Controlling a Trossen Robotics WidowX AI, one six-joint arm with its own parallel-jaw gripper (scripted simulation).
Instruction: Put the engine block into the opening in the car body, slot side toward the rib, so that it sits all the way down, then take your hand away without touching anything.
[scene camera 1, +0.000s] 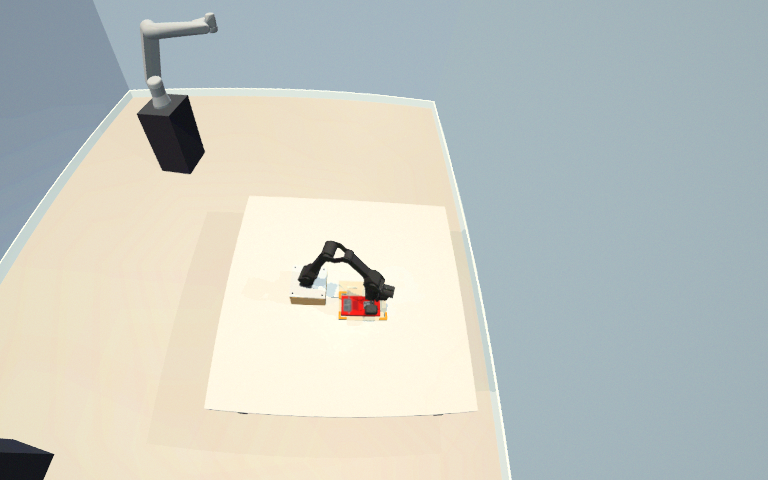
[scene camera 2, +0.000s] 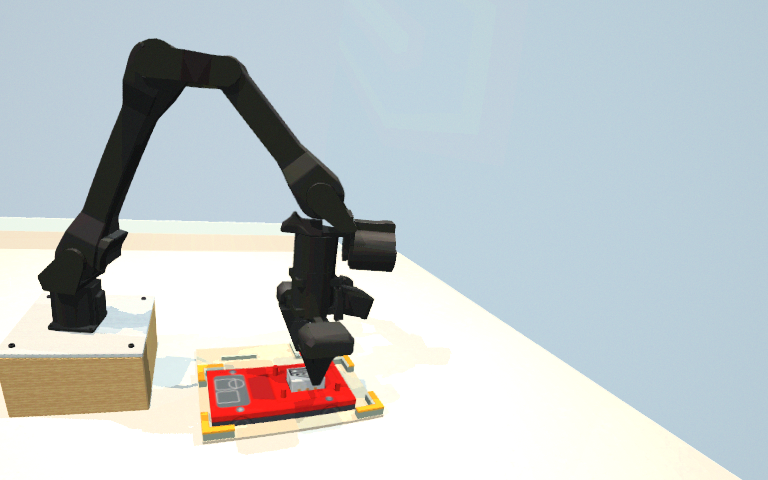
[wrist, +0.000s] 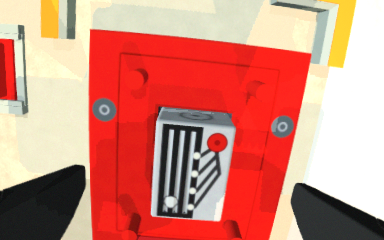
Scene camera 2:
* my gripper
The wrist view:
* my gripper
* red car body
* engine block
